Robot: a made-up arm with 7 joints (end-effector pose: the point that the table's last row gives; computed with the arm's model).
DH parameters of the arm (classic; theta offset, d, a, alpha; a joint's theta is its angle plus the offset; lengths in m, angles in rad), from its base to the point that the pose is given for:
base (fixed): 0.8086 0 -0.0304 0
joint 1: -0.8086 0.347 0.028 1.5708
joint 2: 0 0.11 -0.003 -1.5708
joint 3: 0 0.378 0.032 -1.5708
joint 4: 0 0.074 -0.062 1.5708
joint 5: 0 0.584 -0.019 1.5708
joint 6: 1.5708 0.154 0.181 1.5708
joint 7: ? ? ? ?
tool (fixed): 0.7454 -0.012 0 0
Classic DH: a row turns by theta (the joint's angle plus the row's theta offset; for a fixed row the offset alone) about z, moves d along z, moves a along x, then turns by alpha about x.
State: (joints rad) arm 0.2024 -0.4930 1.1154 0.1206 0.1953 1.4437 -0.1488
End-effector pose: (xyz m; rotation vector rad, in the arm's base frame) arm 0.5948 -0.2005 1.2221 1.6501 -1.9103 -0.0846
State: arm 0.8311 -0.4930 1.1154 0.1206 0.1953 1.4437 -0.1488
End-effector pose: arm 0.5821 0.1958 1.2221 2.1652 -1.3097 0.1684
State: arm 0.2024 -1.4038 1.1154 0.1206 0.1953 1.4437 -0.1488
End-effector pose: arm 1.0676 -0.1035 0.4574 1.1839 -1.1861 -0.5323
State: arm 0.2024 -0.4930 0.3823 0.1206 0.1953 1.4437 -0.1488
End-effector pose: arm 0.4705 -0.2203 1.2896 0.7878 -2.2906 0.0401
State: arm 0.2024 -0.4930 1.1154 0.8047 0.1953 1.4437 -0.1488
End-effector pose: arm 0.6673 0.2256 1.0967 1.4252 -1.3616 0.3932
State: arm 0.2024 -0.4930 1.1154 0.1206 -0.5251 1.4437 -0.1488
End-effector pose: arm 0.4283 -0.2413 1.3270 0.8315 -2.3278 0.1268
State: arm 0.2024 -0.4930 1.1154 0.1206 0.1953 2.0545 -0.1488
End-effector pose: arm 0.5335 -0.2120 1.1118 1.6848 -2.2909 -0.7311
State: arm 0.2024 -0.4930 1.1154 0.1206 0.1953 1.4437 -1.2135
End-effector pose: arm 0.5637 -0.1997 1.2399 0.4580 -2.5157 0.3393
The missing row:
joint 7: 0.7454 0 0.0354 3.1416
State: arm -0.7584 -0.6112 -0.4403 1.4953 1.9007 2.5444 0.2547
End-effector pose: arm 0.1415 -0.6025 0.3129 0.6704 1.4807 2.1004
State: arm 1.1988 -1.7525 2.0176 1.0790 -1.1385 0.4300 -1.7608
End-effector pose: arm -0.0231 1.0603 0.5347 -1.2039 0.6222 -2.1182
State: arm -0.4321 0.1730 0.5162 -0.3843 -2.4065 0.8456 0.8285
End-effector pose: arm -0.5313 0.2233 1.2673 1.4356 1.8866 1.3958
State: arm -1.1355 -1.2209 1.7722 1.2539 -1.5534 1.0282 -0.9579
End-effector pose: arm 0.6674 -0.4119 0.9909 -0.7786 -1.1844 1.0699
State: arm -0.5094 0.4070 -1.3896 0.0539 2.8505 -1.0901 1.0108
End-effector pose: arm -0.1273 0.0577 1.4094 0.2622 -0.6329 0.0475
